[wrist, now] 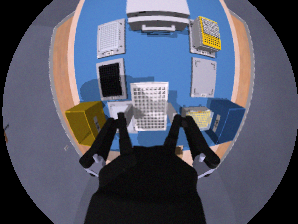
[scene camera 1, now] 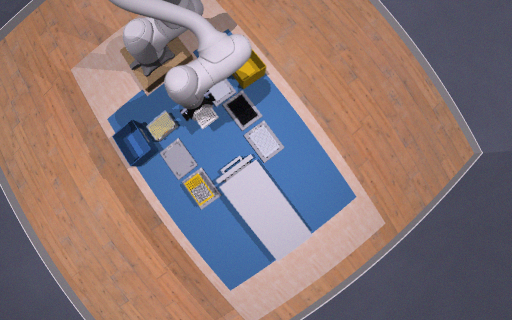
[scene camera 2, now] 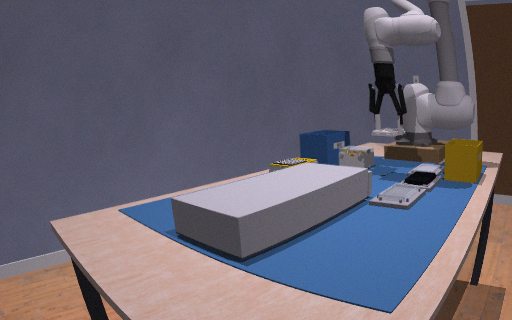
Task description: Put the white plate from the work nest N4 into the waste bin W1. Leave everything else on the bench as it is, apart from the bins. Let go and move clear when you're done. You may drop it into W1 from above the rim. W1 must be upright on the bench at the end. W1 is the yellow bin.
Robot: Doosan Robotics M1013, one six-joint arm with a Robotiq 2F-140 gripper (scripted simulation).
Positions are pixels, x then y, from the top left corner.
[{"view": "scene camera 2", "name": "gripper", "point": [389,134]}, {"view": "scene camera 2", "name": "grey box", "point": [241,219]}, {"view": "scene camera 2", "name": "yellow bin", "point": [463,158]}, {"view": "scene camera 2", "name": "blue bin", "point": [323,145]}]
